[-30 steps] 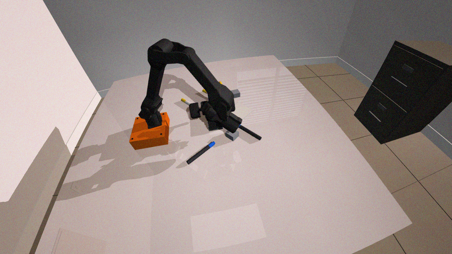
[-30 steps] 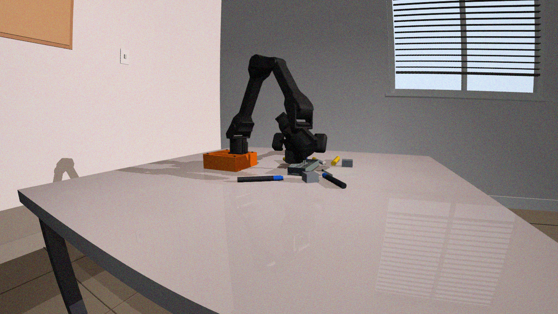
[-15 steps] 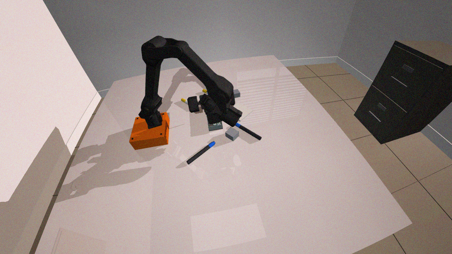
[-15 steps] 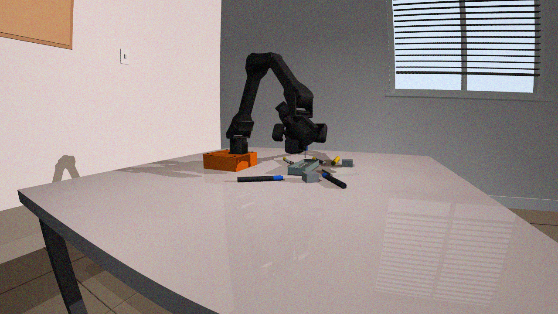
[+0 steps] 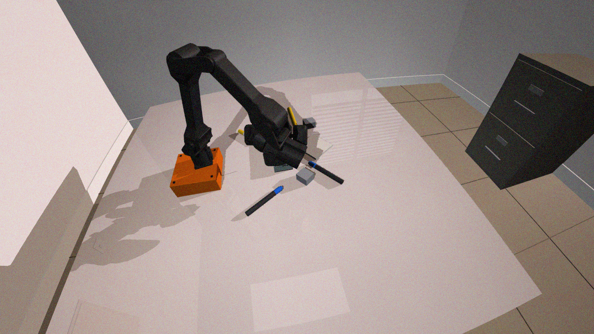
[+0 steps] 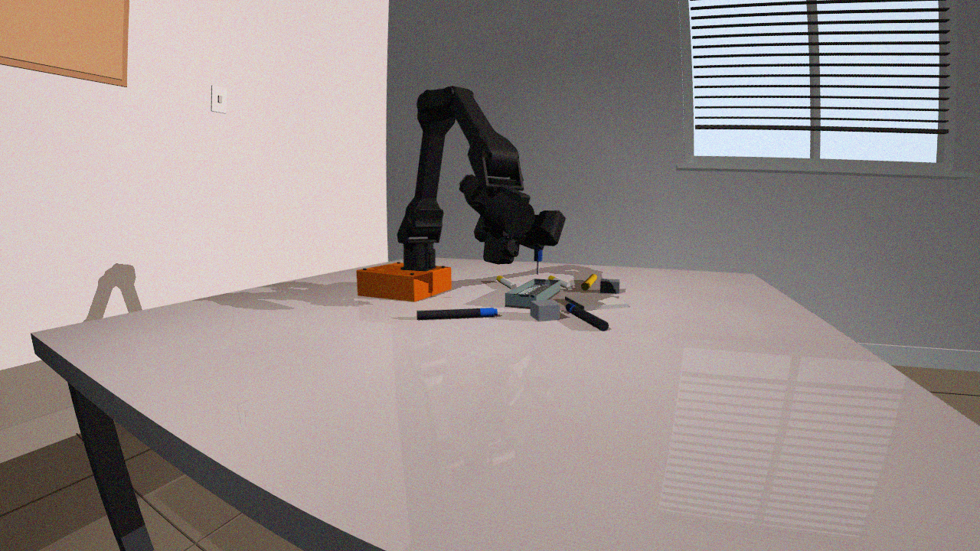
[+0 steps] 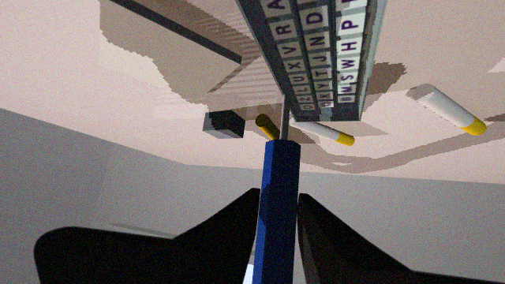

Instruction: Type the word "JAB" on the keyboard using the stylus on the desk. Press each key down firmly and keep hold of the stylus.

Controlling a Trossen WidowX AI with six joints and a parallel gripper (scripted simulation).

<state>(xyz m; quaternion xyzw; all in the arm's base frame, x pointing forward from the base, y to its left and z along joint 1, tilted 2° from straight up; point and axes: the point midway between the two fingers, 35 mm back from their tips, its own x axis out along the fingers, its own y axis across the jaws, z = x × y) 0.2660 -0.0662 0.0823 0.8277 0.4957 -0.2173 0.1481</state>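
Right now the grey cube is 30 mm ahead of my gripper tip, 130 mm to the right of it and 100 mm below it. Also, from my gripper tip: yellow marker (110 mm ahead, 210 mm to the left, 100 mm below); then white pad (120 mm ahead, 110 mm below); then stylus (10 mm below).
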